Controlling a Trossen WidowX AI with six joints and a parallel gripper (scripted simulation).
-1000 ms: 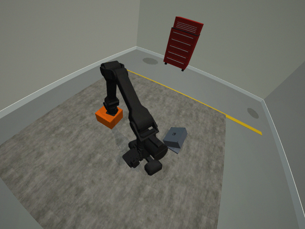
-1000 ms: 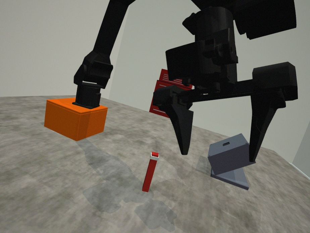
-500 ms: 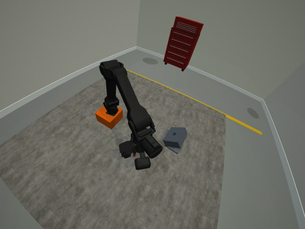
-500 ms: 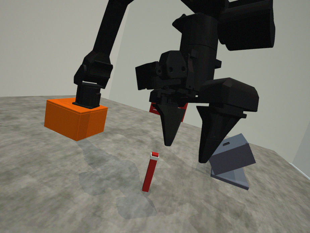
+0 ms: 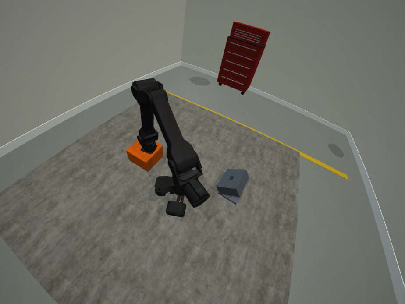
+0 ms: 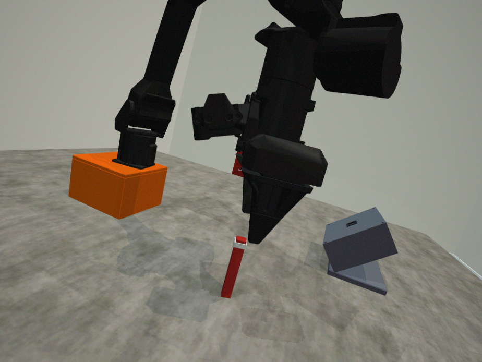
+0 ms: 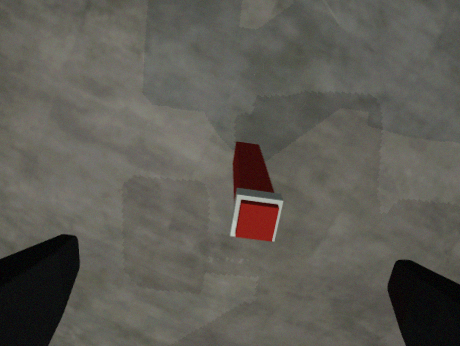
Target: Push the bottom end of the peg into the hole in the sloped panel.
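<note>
My gripper tip is now 4 cm above the red square peg. The rest, counted from my gripper tip: grey sloped panel block (21 cm ahead, 19 cm to the left, 4 cm below).
</note>
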